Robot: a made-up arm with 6 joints.
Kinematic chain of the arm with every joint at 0, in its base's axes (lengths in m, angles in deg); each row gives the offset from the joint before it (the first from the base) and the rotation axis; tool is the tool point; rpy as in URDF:
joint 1: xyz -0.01 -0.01 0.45 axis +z
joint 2: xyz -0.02 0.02 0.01 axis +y
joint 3: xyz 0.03 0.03 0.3 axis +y
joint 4: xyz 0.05 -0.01 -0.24 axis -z
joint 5: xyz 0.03 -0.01 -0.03 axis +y
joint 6: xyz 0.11 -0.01 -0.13 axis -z
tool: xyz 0.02 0.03 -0.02 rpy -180 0 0
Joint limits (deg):
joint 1: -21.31..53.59
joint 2: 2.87..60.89
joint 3: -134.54..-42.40
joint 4: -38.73..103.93
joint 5: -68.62..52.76
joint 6: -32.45..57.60
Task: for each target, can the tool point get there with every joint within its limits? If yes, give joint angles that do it. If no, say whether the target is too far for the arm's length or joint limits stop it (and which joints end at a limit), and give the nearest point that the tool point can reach.
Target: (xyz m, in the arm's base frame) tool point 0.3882 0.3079 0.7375
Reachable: yes | joints 38.56 25.29 -72.65 14.25 -54.14 -21.18
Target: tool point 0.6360 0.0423 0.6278
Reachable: yes | joints -1.42 33.87 -105.02 -23.23 35.48 1.20
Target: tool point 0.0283 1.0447 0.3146
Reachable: no: too far | nearest point 0.2373 0.6138 0.4106 | short by 0.488 m
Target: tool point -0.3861 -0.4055 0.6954
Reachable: no: joint limits stop it (at a limit: joint 1, joint 2, joint 3, joint 4, joint 5, joint 6) | nearest point 0.0457 -0.2157 0.5974 | short by 0.482 m
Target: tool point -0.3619 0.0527 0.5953
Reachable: no: joint limits stop it (at a limit: joint 1, joint 2, joint 3, joint 4, joint 5, joint 6) | nearest point 0.0457 -0.2157 0.5974 | short by 0.488 m
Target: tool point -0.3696 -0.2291 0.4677
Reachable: no: joint limits stop it (at a limit: joint 1, joint 2, joint 3, joint 4, joint 5, joint 6) | nearest point 0.0457 -0.2157 0.5974 | short by 0.435 m
